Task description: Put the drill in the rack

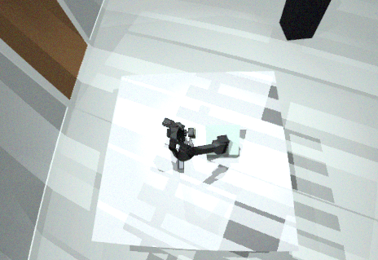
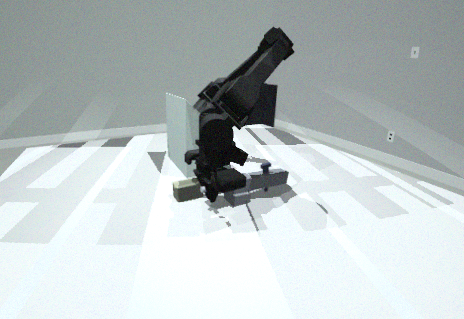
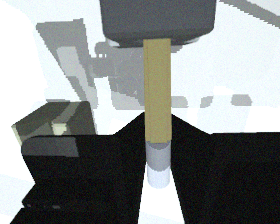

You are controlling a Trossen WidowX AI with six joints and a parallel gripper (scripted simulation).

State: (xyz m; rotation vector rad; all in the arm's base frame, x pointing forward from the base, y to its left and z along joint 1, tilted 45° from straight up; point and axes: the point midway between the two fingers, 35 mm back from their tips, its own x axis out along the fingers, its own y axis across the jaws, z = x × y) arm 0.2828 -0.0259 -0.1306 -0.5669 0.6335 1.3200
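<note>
Right now my gripper tip is 80 mm past the rack and 20 mm to the left of it. The rest, counted from my gripper tip: small blue key: 160 mm to the left, 30 mm above, 10 mm ahead; then grey housing: 140 mm to the left, 10 mm ahead, 10 mm above; then drill: 40 mm to the left, 30 mm above.
</note>
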